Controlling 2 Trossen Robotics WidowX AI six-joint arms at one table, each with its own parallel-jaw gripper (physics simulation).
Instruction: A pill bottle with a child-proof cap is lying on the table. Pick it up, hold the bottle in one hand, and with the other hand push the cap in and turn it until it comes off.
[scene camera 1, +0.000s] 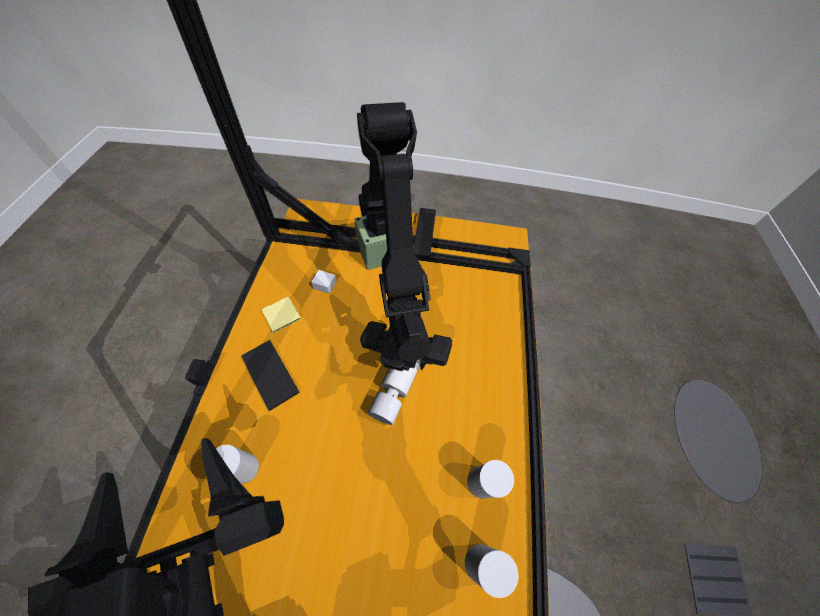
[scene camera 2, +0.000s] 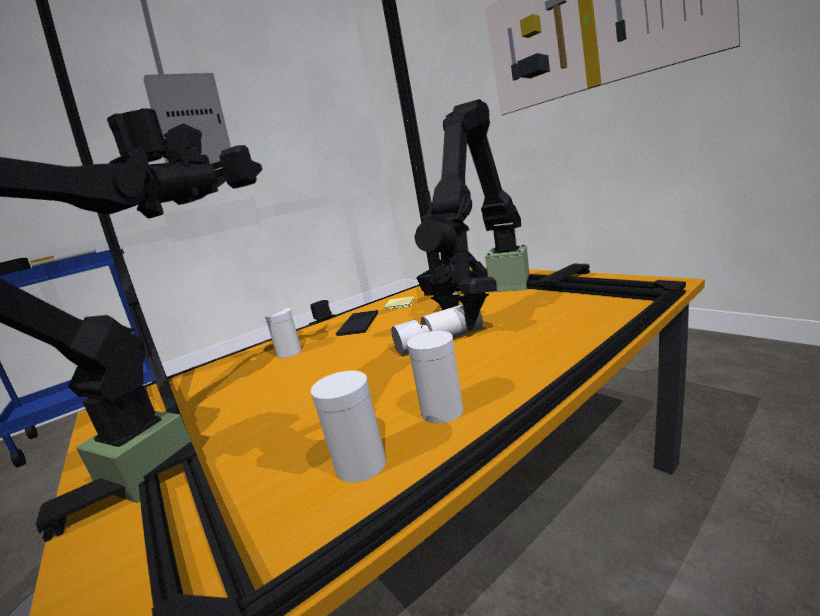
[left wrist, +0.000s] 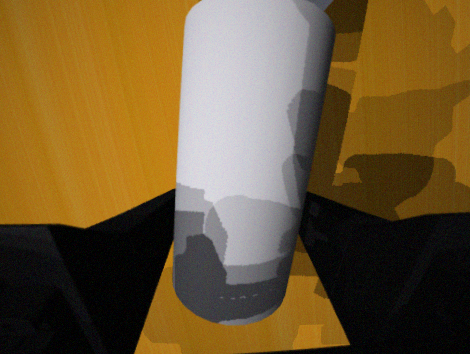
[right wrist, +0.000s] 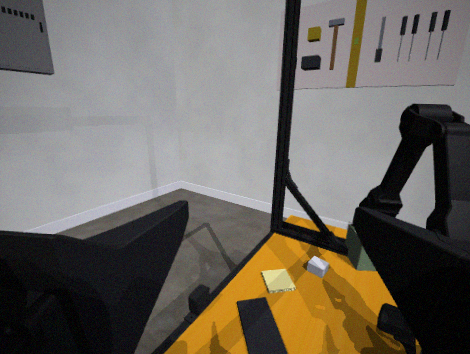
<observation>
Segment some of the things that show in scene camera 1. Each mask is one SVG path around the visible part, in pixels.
The left gripper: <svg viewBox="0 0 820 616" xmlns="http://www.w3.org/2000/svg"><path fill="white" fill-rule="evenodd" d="M450 337L436 334L433 337L429 337L431 351L427 356L420 359L420 370L423 370L426 364L447 365L452 348L452 339ZM367 324L360 339L363 348L381 353L380 362L386 368L397 371L409 371L410 368L415 368L417 360L405 361L399 357L391 324L388 331L384 331L387 328L387 324L370 321Z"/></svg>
The right gripper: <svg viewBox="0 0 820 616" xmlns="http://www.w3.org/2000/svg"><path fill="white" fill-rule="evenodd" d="M280 500L265 502L264 496L252 496L230 471L211 440L204 438L201 440L202 457L211 496L208 517L219 515L217 527L120 564L117 562L117 557L127 554L128 548L118 488L114 474L103 473L74 546L57 565L48 568L44 575L46 577L59 574L59 577L28 588L28 615L224 616L222 603L217 605L214 603L208 568L215 565L212 552L220 550L223 556L281 533L284 526L284 515ZM160 564L161 572L157 573L155 570L147 573L147 568ZM190 552L190 557L182 559L182 564L177 565L176 557Z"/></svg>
A white pill bottle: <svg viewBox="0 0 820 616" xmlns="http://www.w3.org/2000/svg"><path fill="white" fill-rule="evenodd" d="M420 359L417 360L415 368L410 368L409 371L388 369L381 383L381 387L386 390L386 393L377 392L367 412L371 417L387 425L394 424L402 406L397 396L402 398L407 396L420 367Z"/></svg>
A black slab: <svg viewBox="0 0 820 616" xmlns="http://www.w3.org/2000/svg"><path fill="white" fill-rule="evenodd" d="M268 340L241 355L267 409L271 411L300 392L272 342Z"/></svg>
</observation>
